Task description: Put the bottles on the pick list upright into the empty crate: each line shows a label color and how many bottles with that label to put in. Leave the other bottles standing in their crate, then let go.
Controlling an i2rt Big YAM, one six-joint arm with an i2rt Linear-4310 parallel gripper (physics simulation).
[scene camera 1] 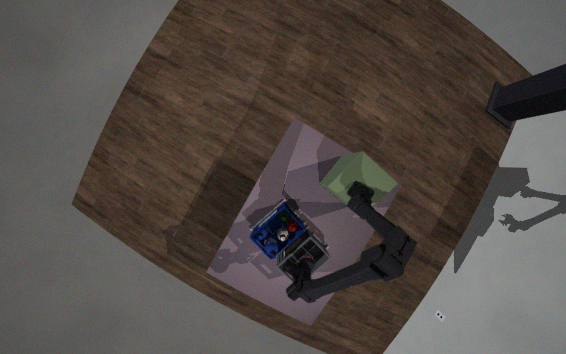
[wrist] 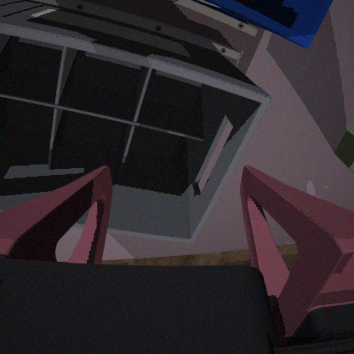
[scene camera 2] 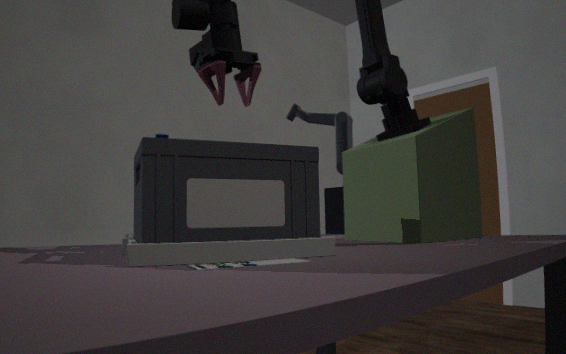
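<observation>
You'd see my gripper in the pictures, and in the wrist view as well. There's also a pale rail in the pictures.
</observation>
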